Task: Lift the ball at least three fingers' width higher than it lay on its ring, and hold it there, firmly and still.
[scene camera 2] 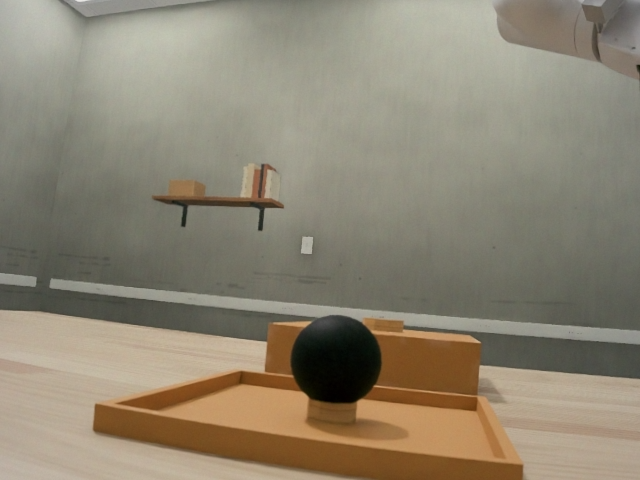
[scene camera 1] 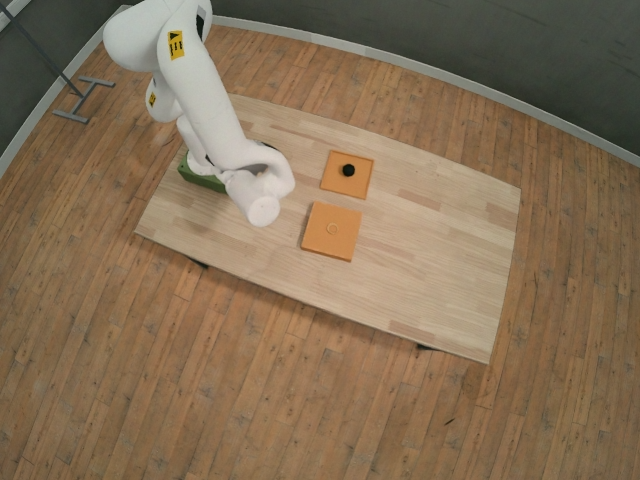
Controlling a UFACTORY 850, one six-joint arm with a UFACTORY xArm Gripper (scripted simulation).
Labels:
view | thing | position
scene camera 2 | black ball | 337, 359
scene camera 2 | shallow orange tray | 257, 416
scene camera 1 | shallow orange tray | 333, 177

